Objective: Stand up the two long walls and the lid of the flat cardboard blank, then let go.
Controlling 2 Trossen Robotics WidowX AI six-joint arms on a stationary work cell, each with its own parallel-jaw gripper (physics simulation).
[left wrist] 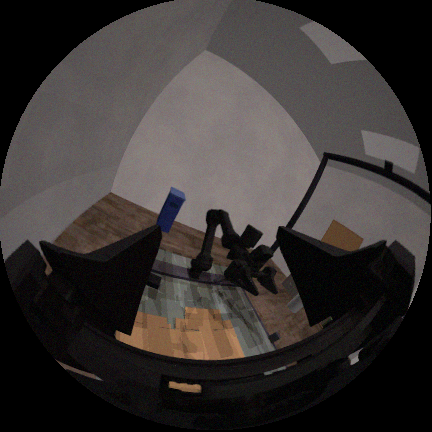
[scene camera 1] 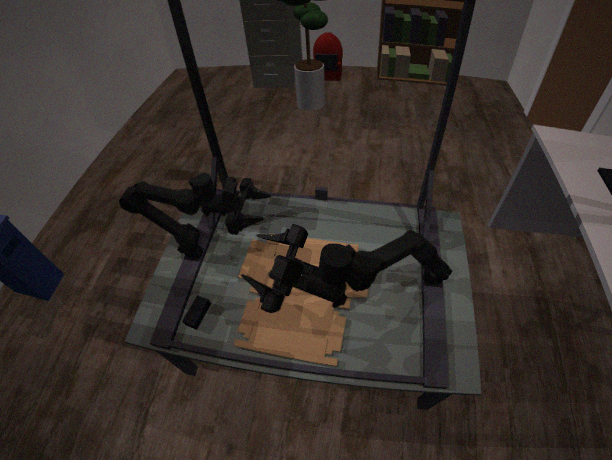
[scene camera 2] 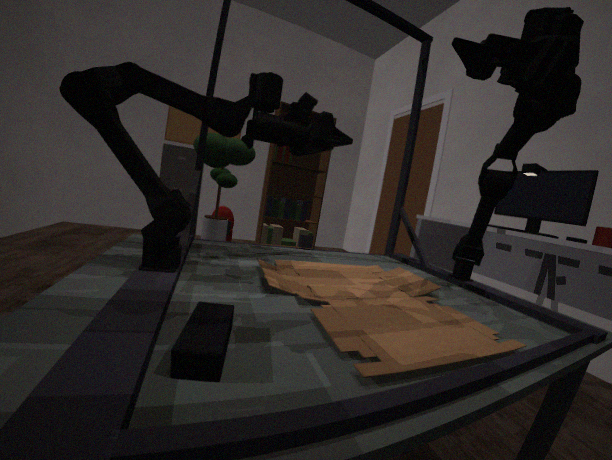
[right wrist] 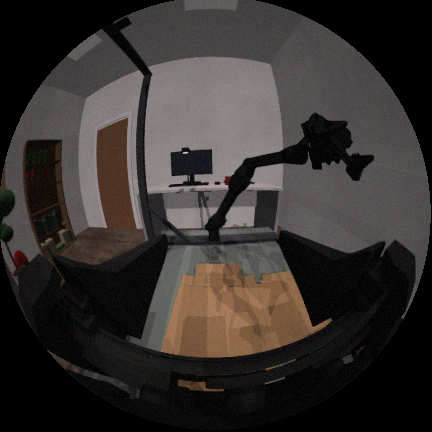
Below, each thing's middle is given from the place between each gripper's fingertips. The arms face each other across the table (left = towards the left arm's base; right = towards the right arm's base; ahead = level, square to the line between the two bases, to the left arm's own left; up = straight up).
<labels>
I see my right gripper 32 cm above the black block (scene camera 2: pixel 199 353), 25 cm to the left of it and 23 cm short of it.
Now: left hand 3 cm past the black block, 30 cm to the left of it and 45 cm above it.
</labels>
